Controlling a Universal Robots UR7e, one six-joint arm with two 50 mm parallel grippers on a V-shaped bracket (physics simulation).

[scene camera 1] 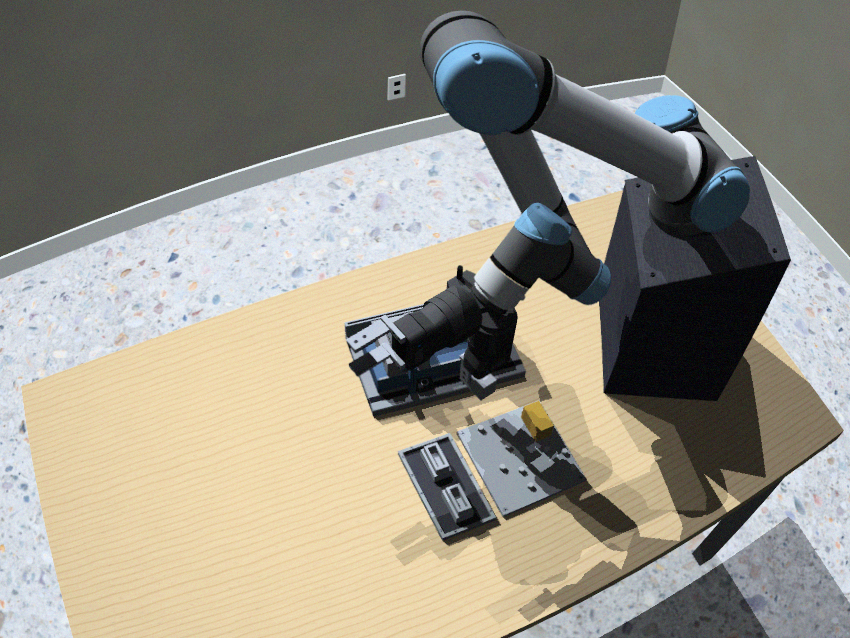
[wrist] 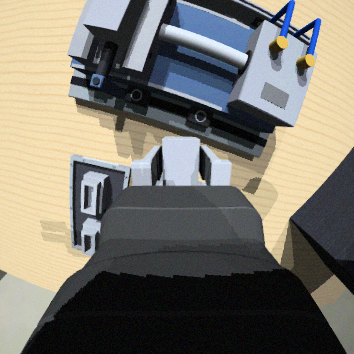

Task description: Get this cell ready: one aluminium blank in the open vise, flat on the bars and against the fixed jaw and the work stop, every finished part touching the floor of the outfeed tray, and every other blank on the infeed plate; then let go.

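Places are measured from the arm's base along level axes (x right, y ahead, z up), in metres.
Pixels of known places: end effector, tool point: (scene camera 1: 474, 367) (wrist: 180, 160).
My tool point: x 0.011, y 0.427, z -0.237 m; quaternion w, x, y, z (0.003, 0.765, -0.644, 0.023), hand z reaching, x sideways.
For each thing: its middle in the pictures, then the offset to it from my tool point. "spot": a spot on its surface instead.
- vise, body centre: (wrist: 189, 47) (scene camera 1: 435, 342) dx +0.122, dy +0.007, dz -0.066 m
- work stop, surface spot: (wrist: 97, 80) spot: dx +0.059, dy +0.085, dz -0.017 m
- aluminium blank, body centre: (wrist: 179, 167) (scene camera 1: 478, 379) dx -0.012, dy -0.002, dz -0.023 m
- infeed plate, body centre: (scene camera 1: 522, 456) dx -0.147, dy -0.027, dz -0.112 m
- yellow block, body centre: (scene camera 1: 537, 421) dx -0.104, dy -0.082, dz -0.090 m
- vise's right housing, surface spot: (wrist: 275, 80) spot: dx +0.092, dy -0.080, dz -0.020 m
The vise (scene camera 1: 384, 403) (wrist: 240, 142) stands behind the plates. In the wrist view a dark gap separates its left jaw block (wrist: 107, 22) from the jaw (wrist: 145, 45) on the white rod; no blank shows there, though part is out of view. The work stop (wrist: 97, 80) is at the near side. My lower gripper (scene camera 1: 478, 379) (wrist: 181, 167) is shut on an aluminium blank (scene camera 1: 484, 388) (wrist: 181, 155), held in front of the vise. The bracket's other gripper (scene camera 1: 354, 353) has its fingers apart over the vise's left end. Two finished parts (scene camera 1: 433, 461) (scene camera 1: 457, 502) are in the outfeed tray (scene camera 1: 420, 493); their floor contact is unclear.
The infeed plate (scene camera 1: 484, 473) with small pins is right of the tray, partly in the arm's shadow. A yellow block (scene camera 1: 537, 420) stands at its back right. The vise's right housing (wrist: 275, 80) carries blue hoses and brass fittings. The dark pedestal (scene camera 1: 686, 329) is at the right.
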